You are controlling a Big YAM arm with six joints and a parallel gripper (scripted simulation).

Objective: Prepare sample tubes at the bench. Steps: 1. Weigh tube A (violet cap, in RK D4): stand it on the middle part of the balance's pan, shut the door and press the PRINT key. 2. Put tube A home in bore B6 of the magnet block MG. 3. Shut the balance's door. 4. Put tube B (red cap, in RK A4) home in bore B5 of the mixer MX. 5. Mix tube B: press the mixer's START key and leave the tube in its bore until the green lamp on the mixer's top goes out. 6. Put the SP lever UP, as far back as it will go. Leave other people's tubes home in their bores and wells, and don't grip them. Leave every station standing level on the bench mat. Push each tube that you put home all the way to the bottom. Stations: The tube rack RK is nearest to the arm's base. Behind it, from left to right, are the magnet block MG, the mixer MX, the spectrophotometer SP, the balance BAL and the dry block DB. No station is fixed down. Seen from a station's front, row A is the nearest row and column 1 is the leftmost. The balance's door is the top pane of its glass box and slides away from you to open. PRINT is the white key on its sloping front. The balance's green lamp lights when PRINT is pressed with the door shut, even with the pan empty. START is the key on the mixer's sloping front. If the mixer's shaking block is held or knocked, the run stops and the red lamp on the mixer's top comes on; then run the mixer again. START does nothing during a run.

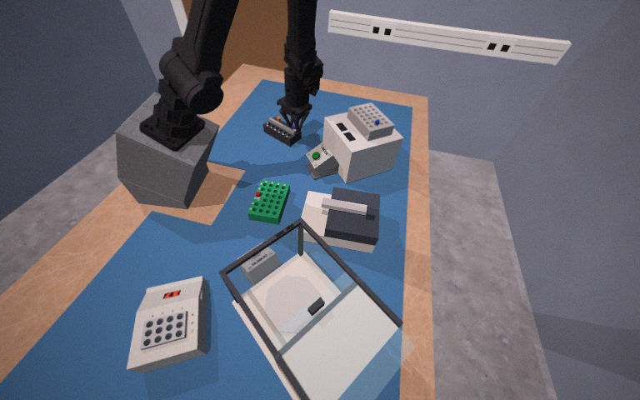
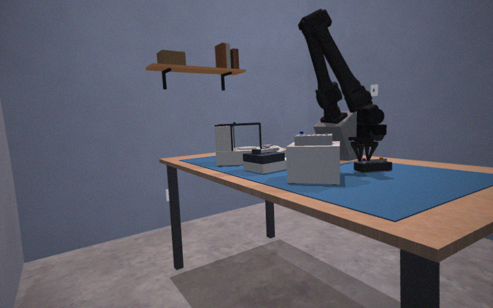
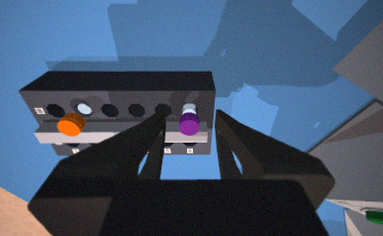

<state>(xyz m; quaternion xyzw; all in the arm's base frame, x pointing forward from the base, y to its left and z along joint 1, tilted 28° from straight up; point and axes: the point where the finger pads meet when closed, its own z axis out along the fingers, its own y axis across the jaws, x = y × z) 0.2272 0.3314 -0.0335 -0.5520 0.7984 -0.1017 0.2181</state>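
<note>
The magnet block MG lies 50 mm behind my hand and 30 mm below it. Round my hand: blue-capped tube (280 mm ahead, 50 mm to the right, 100 mm above); then grey shaking block (250 mm ahead, 10 mm to the right, 100 mm above); then green start key (120 mm ahead, 130 mm to the right, 20 mm above).
</note>
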